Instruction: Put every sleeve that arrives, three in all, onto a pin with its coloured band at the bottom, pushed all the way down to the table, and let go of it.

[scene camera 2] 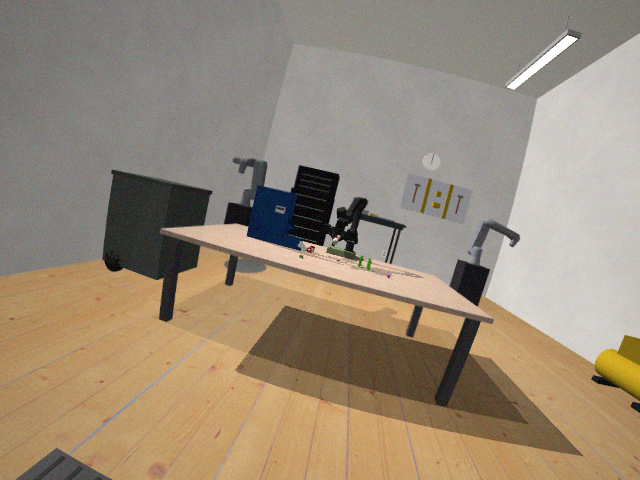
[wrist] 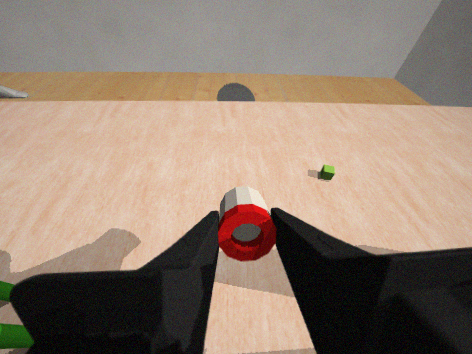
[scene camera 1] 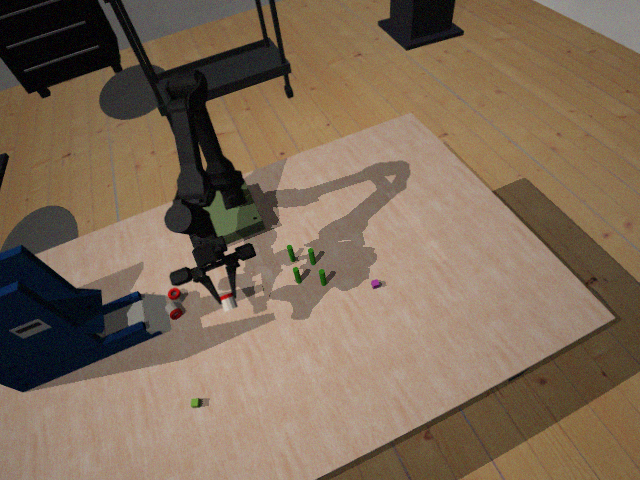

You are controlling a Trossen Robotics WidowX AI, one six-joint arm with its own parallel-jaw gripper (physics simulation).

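My gripper [scene camera 1: 225,299] [wrist: 244,216] is shut on a white sleeve [scene camera 1: 228,303] [wrist: 243,196] with a red band. It holds the sleeve tilted above the table; the banded end faces back toward the wrist camera and the plain end points away. Two more sleeves are by the chute mouth: one sleeve [scene camera 1: 174,293] shows a red ring, its pose unclear; the other sleeve [scene camera 1: 175,313] seems to lie on its side. Several bare green pins stand on the table, among them a near pin [scene camera 1: 322,277] and a far pin [scene camera 1: 291,253]. Parts of pins [wrist: 15,336] show at the wrist view's lower left.
The blue chute housing [scene camera 1: 49,330] [scene camera 2: 272,215] stands at the left, with a pale ramp between blue rails. A lime cube [scene camera 1: 195,402] [wrist: 327,172] and a magenta cube [scene camera 1: 375,283] lie on the table [scene camera 1: 413,361]. The arm's green base [scene camera 1: 232,219] is behind the gripper.
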